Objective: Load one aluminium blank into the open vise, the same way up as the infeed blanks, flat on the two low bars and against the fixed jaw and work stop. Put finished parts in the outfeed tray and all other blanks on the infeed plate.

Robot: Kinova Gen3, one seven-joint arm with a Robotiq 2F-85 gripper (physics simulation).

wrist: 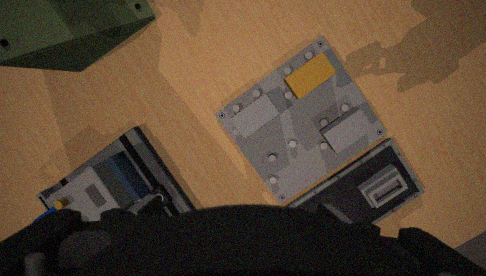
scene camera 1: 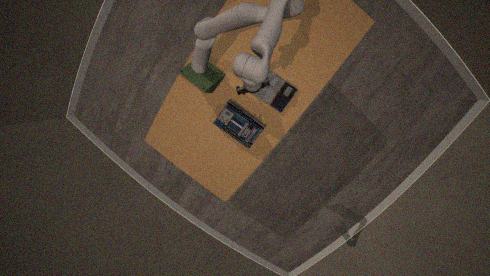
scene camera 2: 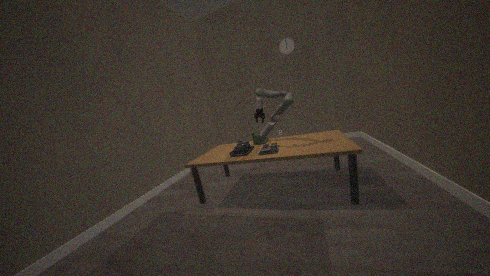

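Seen in the pictures: gripper, between the fingertips: point(scene camera 2: 259, 122); arm's base, origin of its link: point(scene camera 1: 199, 67) point(scene camera 2: 262, 136).
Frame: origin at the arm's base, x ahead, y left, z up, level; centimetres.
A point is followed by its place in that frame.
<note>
My gripper point(scene camera 1: 252, 90) {y 9.2, x 37.3, z 21.7 cm} point(scene camera 2: 259, 121) {y 9.2, x 37.3, z 21.7 cm} point(wrist: 239, 217) {y 9.2, x 37.3, z 21.7 cm} is open and empty, high above the table between the vise and the infeed plate. The grey infeed plate point(scene camera 1: 267, 92) {y 12.8, x 43.5, z -6.6 cm} point(wrist: 300, 175) {y 11.8, x 45.8, z -6.6 cm} carries pale grey blanks, one at the left point(wrist: 256, 116) {y 11.0, x 34.6, z -3.0 cm} and one at the right point(wrist: 349, 131) {y 20.6, x 42.7, z -3.0 cm}, and a yellow blank point(wrist: 311, 75) {y 20.0, x 33.7, z -3.0 cm} at the top. The vise point(scene camera 1: 239, 124) {y -13.4, x 41.8, z 0.9 cm} point(scene camera 2: 241, 149) {y -11.3, x 52.6, z -1.4 cm} point(wrist: 86, 187) {y -12.5, x 30.5, z 2.2 cm} is partly hidden by the gripper in the wrist view. In scene camera 1 a pale rod shows between its jaws. The black outfeed tray point(scene camera 1: 280, 103) {y 12.5, x 54.4, z -6.8 cm} point(wrist: 345, 192) {y 16.3, x 51.7, z -6.8 cm} holds a grey slotted part point(scene camera 1: 287, 92) {y 20.6, x 53.3, z -4.7 cm} point(wrist: 384, 187) {y 21.4, x 53.0, z -4.8 cm}.
The green base block point(scene camera 1: 202, 78) {y -3.8, x 6.9, z 3.7 cm} point(scene camera 2: 259, 138) {y -0.6, x 14.4, z 0.2 cm} point(wrist: 75, 35) {y -2.3, x 14.0, z 2.0 cm} stands beside the arm's base, at the upper left in the wrist view. The outfeed tray adjoins the infeed plate. The wooden table point(scene camera 1: 200, 155) {y -52.5, x 32.3, z -7.4 cm} point(scene camera 2: 310, 142) {y 57.5, x 31.9, z -7.4 cm} point(wrist: 200, 165) {y -0.7, x 36.8, z -7.4 cm} has an edge near the tray.
</note>
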